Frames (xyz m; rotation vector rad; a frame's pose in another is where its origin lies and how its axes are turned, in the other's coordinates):
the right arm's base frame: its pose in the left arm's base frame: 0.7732 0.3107 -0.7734 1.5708 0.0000 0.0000
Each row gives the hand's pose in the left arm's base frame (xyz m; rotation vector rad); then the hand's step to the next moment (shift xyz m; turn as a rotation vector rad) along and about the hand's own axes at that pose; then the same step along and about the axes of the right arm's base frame.
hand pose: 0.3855 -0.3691 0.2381 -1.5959 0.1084 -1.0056
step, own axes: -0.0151 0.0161 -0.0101 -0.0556 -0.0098 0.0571
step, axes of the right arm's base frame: -0.0088 -0.0222 0.0041 -0.0022 -0.0182 -0.0782
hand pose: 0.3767 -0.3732 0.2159 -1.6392 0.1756 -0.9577
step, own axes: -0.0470 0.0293 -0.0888 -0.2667 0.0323 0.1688
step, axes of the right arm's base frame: -0.0786 -0.0490 0.0487 -0.0507 -0.1571 -0.2709
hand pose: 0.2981 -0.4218 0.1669 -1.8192 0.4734 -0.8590
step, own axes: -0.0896 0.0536 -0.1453 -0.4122 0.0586 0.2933
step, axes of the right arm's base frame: -0.1639 -0.0473 0.0540 -0.0538 -0.2579 -0.4358
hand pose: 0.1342 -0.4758 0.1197 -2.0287 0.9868 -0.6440
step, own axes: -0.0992 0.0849 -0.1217 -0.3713 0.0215 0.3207
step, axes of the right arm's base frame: -0.1782 -0.0097 0.0044 0.0046 -0.2392 -0.4289
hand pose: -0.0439 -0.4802 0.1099 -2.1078 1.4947 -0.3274
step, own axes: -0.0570 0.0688 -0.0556 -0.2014 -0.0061 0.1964
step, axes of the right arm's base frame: -0.1022 0.0144 -0.0203 0.0275 -0.1386 -0.2433
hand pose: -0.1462 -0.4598 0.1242 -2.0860 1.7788 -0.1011
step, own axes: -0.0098 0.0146 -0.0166 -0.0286 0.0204 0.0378
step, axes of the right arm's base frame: -0.0205 0.0122 -0.0036 -0.0129 -0.0360 -0.0346
